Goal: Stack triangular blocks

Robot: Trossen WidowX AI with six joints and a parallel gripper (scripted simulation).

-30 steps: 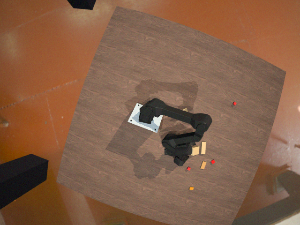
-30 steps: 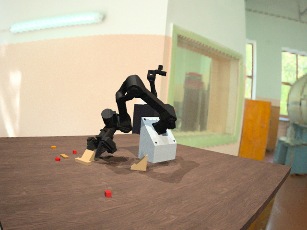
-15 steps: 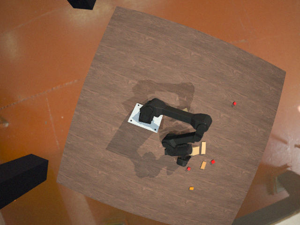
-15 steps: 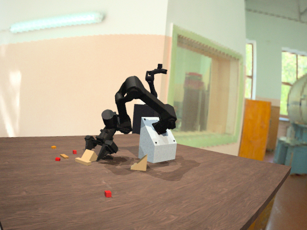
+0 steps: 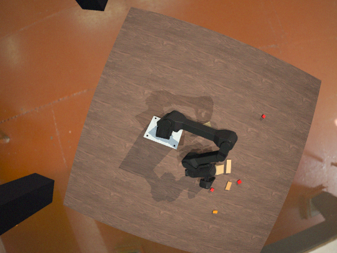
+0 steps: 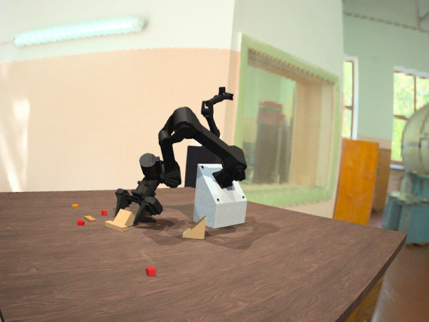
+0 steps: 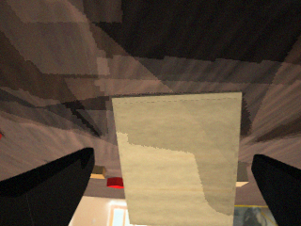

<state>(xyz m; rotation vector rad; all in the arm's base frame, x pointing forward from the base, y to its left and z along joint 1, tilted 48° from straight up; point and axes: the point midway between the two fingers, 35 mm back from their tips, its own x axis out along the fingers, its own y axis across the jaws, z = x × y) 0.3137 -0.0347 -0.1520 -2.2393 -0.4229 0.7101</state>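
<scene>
Right now my gripper tip is 6 cm short of the long tan bar and 3 cm to the right of it. The rest, counted from my gripper tip: tan triangular block (1 cm above); then orange cube (25 cm to the right, 7 cm ahead, 1 cm below).
</scene>
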